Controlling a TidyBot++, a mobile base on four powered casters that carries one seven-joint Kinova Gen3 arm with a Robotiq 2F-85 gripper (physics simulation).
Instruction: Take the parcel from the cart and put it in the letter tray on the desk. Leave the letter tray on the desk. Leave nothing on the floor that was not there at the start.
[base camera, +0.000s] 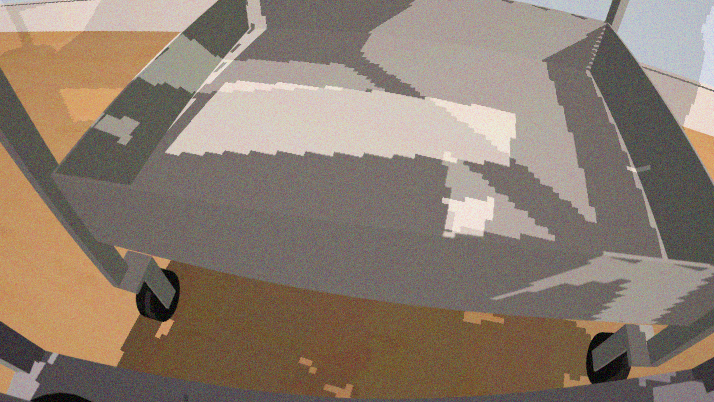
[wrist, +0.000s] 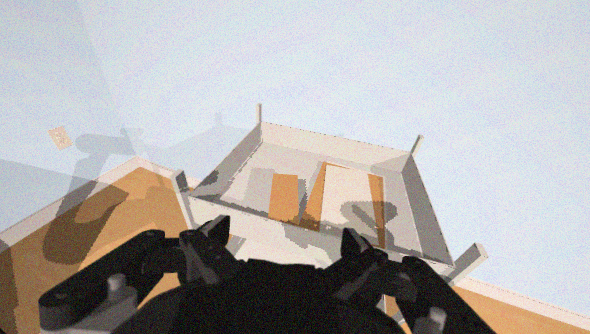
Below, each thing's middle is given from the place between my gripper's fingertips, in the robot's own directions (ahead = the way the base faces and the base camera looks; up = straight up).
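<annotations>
I find the brown cardboard parcel (wrist: 283, 207) 17 cm below my hand, 2 cm to the left of it and 18 cm ahead of it. Then there is the flat brown rectangle (wrist: 311, 217): 19 cm below my hand, 25 cm ahead of it and 12 cm to the right of it.
</annotations>
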